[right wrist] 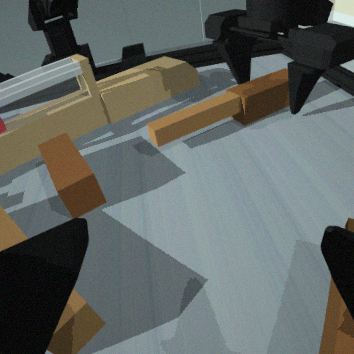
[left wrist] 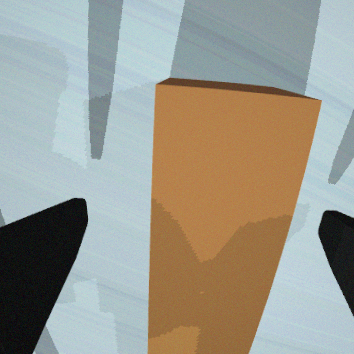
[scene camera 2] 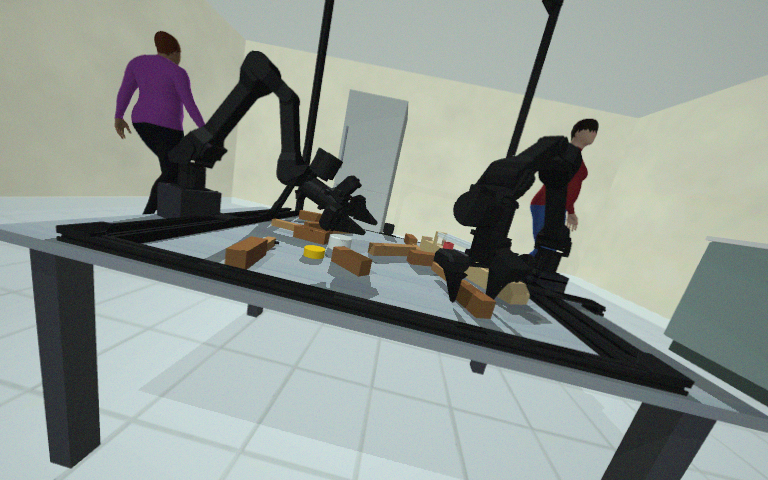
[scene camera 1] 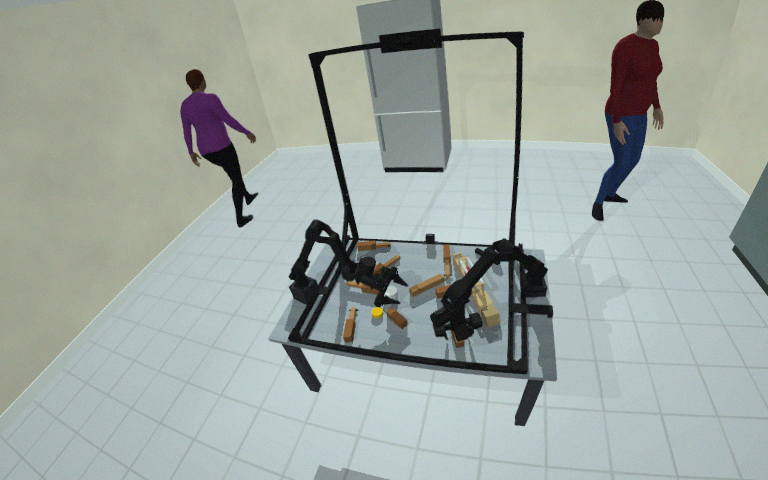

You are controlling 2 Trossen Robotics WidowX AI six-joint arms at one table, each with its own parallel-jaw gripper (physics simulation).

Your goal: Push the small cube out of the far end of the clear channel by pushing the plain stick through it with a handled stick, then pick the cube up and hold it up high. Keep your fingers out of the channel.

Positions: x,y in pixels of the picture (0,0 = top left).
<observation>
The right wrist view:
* my left gripper: 267,100
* my right gripper: 207,234
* long brown stick: 78,320, on the table
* clear channel: 41,91
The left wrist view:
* my left gripper: 205,216
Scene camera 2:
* my left gripper: 470,302
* my right gripper: 371,228
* clear channel: 444,240
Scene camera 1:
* my left gripper: 457,337
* my right gripper: 404,294
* clear channel: 465,265
</observation>
